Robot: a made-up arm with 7 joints. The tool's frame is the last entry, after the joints. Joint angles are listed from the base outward. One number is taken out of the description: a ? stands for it. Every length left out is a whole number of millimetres.
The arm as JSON. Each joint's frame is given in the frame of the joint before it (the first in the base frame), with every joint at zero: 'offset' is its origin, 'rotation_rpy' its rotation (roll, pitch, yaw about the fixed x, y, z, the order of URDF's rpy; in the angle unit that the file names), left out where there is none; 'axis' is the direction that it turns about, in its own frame. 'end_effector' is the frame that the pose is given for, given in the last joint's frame.
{
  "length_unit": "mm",
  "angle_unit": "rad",
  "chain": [
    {
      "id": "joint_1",
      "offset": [
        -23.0,
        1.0,
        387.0
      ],
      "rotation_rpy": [
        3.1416,
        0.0,
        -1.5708
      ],
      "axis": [
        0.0,
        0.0,
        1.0
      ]
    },
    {
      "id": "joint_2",
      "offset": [
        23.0,
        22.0,
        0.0
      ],
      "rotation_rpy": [
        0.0,
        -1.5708,
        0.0
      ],
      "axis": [
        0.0,
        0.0,
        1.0
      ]
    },
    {
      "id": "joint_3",
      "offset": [
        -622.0,
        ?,
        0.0
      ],
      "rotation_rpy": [
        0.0,
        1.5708,
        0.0
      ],
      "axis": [
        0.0,
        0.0,
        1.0
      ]
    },
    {
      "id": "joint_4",
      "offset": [
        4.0,
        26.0,
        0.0
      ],
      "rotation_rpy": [
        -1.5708,
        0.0,
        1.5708
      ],
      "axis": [
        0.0,
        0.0,
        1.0
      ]
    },
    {
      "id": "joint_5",
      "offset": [
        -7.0,
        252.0,
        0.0
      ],
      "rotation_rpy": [
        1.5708,
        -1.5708,
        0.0
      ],
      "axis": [
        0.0,
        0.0,
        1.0
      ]
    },
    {
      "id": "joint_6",
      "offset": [
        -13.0,
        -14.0,
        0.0
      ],
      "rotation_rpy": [
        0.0,
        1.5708,
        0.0
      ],
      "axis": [
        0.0,
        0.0,
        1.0
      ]
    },
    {
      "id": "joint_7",
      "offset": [
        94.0,
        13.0,
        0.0
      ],
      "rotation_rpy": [
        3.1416,
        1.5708,
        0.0
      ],
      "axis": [
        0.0,
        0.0,
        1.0
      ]
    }
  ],
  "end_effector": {
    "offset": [
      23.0,
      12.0,
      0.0
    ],
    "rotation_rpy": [
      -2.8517,
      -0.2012,
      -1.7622
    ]
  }
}
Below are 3 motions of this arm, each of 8 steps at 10 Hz.
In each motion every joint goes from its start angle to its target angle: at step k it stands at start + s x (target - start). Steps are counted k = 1, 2, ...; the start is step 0. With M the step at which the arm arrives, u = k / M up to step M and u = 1 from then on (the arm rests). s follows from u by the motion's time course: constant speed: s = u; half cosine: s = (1 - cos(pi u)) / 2; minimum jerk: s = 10 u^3 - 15 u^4 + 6 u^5.
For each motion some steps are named. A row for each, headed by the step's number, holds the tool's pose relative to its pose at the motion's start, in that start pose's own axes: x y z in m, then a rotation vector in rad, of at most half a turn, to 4 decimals.
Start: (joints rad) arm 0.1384 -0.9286 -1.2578 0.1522 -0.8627 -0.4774 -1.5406
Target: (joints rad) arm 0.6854 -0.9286 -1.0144 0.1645 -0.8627 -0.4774 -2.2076
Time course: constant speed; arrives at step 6
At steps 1, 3, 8:
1: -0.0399 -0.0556 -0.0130 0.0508 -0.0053 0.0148
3: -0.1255 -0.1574 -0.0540 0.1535 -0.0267 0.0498
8: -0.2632 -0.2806 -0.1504 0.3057 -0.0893 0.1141

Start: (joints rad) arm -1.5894 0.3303 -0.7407 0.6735 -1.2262 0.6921 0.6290
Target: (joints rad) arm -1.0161 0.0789 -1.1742 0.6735 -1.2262 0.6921 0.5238
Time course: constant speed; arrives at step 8
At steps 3, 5, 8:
3: -0.0025 0.0708 -0.0586 -0.0096 -0.0728 -0.0484
5: 0.0079 0.1205 -0.0816 -0.0085 -0.1043 -0.0889
8: 0.0374 0.1911 -0.0890 0.0072 -0.1258 -0.1543

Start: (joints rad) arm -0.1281 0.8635 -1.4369 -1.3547 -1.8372 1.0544 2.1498
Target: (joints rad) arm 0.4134 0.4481 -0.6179 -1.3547 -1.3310 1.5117 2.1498
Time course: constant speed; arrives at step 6
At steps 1, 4, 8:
1: -0.0430 0.0667 0.0820 -0.2723 -0.0954 -0.0955
4: -0.1812 0.3031 0.2002 -1.0619 -0.3898 -0.5008
8: -0.2489 0.4545 0.1831 -1.5421 -0.5806 -0.8750

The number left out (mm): 21.0
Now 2 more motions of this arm.
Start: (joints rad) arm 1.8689 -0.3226 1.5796 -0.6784 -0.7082 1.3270 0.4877
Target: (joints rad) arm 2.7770 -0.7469 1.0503 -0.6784 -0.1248 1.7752 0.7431
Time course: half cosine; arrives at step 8
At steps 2, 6, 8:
2: -0.0157 -0.0414 -0.0536 0.1550 0.0449 -0.0724
6: -0.1478 -0.0496 -0.4240 0.8446 0.1901 -0.3073
8: -0.1729 -0.0042 -0.5072 0.9683 0.1999 -0.3328

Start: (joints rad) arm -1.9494 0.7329 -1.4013 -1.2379 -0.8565 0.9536 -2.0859
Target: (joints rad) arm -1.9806 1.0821 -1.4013 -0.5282 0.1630 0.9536 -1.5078
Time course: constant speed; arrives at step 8
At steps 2, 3, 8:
2: -0.0874 0.0461 -0.0732 -0.0748 -0.4123 -0.1074
3: -0.1264 0.0635 -0.1184 -0.0784 -0.6244 -0.1520
8: -0.2528 0.0949 -0.3895 0.2671 -1.6437 -0.2452

